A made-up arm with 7 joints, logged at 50 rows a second.
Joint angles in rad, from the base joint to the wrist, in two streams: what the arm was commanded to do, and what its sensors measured. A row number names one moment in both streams.
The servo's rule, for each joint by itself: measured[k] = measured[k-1] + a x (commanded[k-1-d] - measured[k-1]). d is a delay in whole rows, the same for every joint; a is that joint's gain. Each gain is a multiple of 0.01, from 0.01 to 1. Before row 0 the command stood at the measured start. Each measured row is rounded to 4 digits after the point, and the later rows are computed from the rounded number. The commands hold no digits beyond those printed.
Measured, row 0: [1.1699, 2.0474, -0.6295, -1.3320, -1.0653, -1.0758, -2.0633]
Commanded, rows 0 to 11: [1.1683, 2.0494, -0.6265, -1.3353, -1.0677, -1.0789, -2.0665]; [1.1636, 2.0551, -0.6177, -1.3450, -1.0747, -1.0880, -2.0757]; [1.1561, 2.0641, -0.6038, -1.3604, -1.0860, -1.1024, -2.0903]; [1.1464, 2.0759, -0.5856, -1.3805, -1.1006, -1.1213, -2.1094]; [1.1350, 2.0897, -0.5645, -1.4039, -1.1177, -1.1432, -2.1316]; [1.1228, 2.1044, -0.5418, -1.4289, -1.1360, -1.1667, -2.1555]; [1.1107, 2.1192, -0.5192, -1.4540, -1.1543, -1.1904, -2.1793]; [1.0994, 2.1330, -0.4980, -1.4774, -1.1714, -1.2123, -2.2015]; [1.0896, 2.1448, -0.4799, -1.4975, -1.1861, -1.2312, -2.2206]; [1.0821, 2.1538, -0.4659, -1.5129, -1.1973, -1.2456, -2.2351]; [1.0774, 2.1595, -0.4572, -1.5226, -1.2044, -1.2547, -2.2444]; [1.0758, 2.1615, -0.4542, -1.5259, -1.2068, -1.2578, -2.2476]
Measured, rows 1 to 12: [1.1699, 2.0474, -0.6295, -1.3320, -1.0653, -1.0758, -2.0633]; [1.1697, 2.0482, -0.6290, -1.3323, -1.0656, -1.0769, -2.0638]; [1.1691, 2.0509, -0.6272, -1.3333, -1.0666, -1.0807, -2.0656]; [1.1678, 2.0560, -0.6235, -1.3355, -1.0687, -1.0881, -2.0693]; [1.1657, 2.0638, -0.6174, -1.3391, -1.0722, -1.0994, -2.0753]; [1.1626, 2.0739, -0.6089, -1.3443, -1.0772, -1.1143, -2.0837]; [1.1586, 2.0858, -0.5982, -1.3511, -1.0837, -1.1321, -2.0945]; [1.1538, 2.0988, -0.5856, -1.3593, -1.0915, -1.1519, -2.1072]; [1.1484, 2.1121, -0.5716, -1.3687, -1.1003, -1.1724, -2.1213]; [1.1425, 2.1249, -0.5569, -1.3790, -1.1097, -1.1924, -2.1362]; [1.1365, 2.1362, -0.5423, -1.3897, -1.1193, -1.2105, -2.1510]; [1.1306, 2.1453, -0.5287, -1.4003, -1.1287, -1.2255, -2.1650]
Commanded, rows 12 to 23: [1.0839, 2.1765, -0.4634, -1.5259, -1.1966, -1.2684, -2.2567]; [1.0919, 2.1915, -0.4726, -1.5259, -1.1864, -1.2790, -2.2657]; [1.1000, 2.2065, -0.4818, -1.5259, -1.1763, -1.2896, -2.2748]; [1.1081, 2.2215, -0.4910, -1.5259, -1.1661, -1.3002, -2.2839]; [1.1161, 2.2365, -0.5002, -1.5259, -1.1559, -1.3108, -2.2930]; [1.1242, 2.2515, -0.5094, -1.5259, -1.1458, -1.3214, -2.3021]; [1.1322, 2.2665, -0.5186, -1.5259, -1.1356, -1.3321, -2.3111]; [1.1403, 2.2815, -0.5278, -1.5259, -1.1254, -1.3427, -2.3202]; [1.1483, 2.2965, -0.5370, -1.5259, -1.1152, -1.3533, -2.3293]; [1.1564, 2.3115, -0.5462, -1.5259, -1.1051, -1.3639, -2.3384]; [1.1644, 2.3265, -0.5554, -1.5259, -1.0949, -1.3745, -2.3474]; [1.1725, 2.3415, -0.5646, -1.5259, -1.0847, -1.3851, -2.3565]
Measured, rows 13 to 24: [1.1251, 2.1516, -0.5168, -1.4103, -1.1373, -1.2365, -2.1774]; [1.1210, 2.1613, -0.5083, -1.4195, -1.1438, -1.2473, -2.1893]; [1.1181, 2.1731, -0.5026, -1.4280, -1.1485, -1.2581, -2.2008]; [1.1163, 2.1861, -0.4993, -1.4358, -1.1516, -1.2688, -2.2119]; [1.1155, 2.1999, -0.4980, -1.4430, -1.1532, -1.2795, -2.2227]; [1.1156, 2.2142, -0.4984, -1.4496, -1.1535, -1.2901, -2.2332]; [1.1165, 2.2287, -0.5002, -1.4557, -1.1527, -1.3007, -2.2435]; [1.1181, 2.2434, -0.5031, -1.4613, -1.1508, -1.3114, -2.2536]; [1.1203, 2.2583, -0.5071, -1.4665, -1.1480, -1.3220, -2.2636]; [1.1231, 2.2732, -0.5119, -1.4713, -1.1444, -1.3326, -2.2735]; [1.1264, 2.2881, -0.5174, -1.4757, -1.1401, -1.3432, -2.2832]; [1.1302, 2.3031, -0.5235, -1.4797, -1.1351, -1.3538, -2.2928]
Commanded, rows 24 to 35: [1.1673, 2.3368, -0.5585, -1.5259, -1.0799, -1.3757, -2.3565]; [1.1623, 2.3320, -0.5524, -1.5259, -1.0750, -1.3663, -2.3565]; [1.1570, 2.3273, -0.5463, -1.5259, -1.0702, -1.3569, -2.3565]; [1.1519, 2.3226, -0.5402, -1.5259, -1.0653, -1.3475, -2.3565]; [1.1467, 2.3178, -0.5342, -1.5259, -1.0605, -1.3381, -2.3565]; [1.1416, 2.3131, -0.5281, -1.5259, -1.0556, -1.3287, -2.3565]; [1.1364, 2.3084, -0.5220, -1.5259, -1.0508, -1.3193, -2.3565]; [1.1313, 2.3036, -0.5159, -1.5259, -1.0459, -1.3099, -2.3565]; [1.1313, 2.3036, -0.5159, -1.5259, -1.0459, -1.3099, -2.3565]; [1.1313, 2.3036, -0.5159, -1.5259, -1.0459, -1.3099, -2.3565]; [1.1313, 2.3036, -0.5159, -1.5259, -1.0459, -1.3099, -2.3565]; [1.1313, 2.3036, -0.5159, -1.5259, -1.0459, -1.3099, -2.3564]
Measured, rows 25 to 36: [1.1344, 2.3181, -0.5301, -1.4834, -1.1296, -1.3644, -2.3024]; [1.1377, 2.3254, -0.5346, -1.4868, -1.1241, -1.3682, -2.3105]; [1.1402, 2.3280, -0.5374, -1.4899, -1.1187, -1.3676, -2.3174]; [1.1419, 2.3277, -0.5388, -1.4928, -1.1134, -1.3640, -2.3233]; [1.1429, 2.3257, -0.5390, -1.4954, -1.1081, -1.3584, -2.3283]; [1.1433, 2.3226, -0.5382, -1.4978, -1.1029, -1.3515, -2.3325]; [1.1431, 2.3189, -0.5366, -1.5000, -1.0977, -1.3437, -2.3361]; [1.1424, 2.3148, -0.5343, -1.5021, -1.0925, -1.3354, -2.3392]; [1.1413, 2.3104, -0.5314, -1.5040, -1.0874, -1.3267, -2.3418]; [1.1403, 2.3077, -0.5289, -1.5058, -1.0828, -1.3210, -2.3440]; [1.1394, 2.3061, -0.5268, -1.5074, -1.0787, -1.3172, -2.3459]; [1.1386, 2.3051, -0.5251, -1.5089, -1.0751, -1.3147, -2.3475]
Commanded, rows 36 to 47: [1.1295, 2.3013, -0.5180, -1.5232, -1.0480, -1.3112, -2.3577]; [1.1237, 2.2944, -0.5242, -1.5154, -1.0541, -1.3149, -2.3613]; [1.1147, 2.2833, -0.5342, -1.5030, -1.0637, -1.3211, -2.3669]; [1.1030, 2.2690, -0.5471, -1.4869, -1.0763, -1.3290, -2.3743]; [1.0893, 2.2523, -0.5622, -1.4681, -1.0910, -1.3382, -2.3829]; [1.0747, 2.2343, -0.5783, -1.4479, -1.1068, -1.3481, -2.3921]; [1.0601, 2.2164, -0.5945, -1.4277, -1.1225, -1.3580, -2.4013]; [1.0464, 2.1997, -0.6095, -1.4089, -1.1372, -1.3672, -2.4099]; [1.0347, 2.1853, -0.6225, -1.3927, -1.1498, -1.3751, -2.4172]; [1.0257, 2.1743, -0.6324, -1.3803, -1.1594, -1.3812, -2.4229]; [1.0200, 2.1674, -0.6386, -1.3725, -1.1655, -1.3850, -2.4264]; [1.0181, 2.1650, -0.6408, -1.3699, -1.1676, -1.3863, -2.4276]
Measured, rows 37 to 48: [1.1379, 2.3045, -0.5236, -1.5103, -1.0719, -1.3131, -2.3488]; [1.1371, 2.3033, -0.5227, -1.5113, -1.0693, -1.3125, -2.3501]; [1.1358, 2.2998, -0.5229, -1.5116, -1.0676, -1.3133, -2.3518]; [1.1337, 2.2934, -0.5247, -1.5109, -1.0672, -1.3160, -2.3541]; [1.1306, 2.2839, -0.5283, -1.5090, -1.0682, -1.3204, -2.3571]; [1.1265, 2.2716, -0.5337, -1.5057, -1.0707, -1.3265, -2.3610]; [1.1213, 2.2571, -0.5408, -1.5011, -1.0747, -1.3338, -2.3657]; [1.1152, 2.2412, -0.5494, -1.4952, -1.0800, -1.3420, -2.3710]; [1.1083, 2.2250, -0.5590, -1.4883, -1.0863, -1.3506, -2.3768]; [1.1009, 2.2095, -0.5692, -1.4807, -1.0933, -1.3589, -2.3829]; [1.0934, 2.1958, -0.5793, -1.4727, -1.1006, -1.3665, -2.3889]; [1.0861, 2.1847, -0.5888, -1.4647, -1.1077, -1.3728, -2.3945]
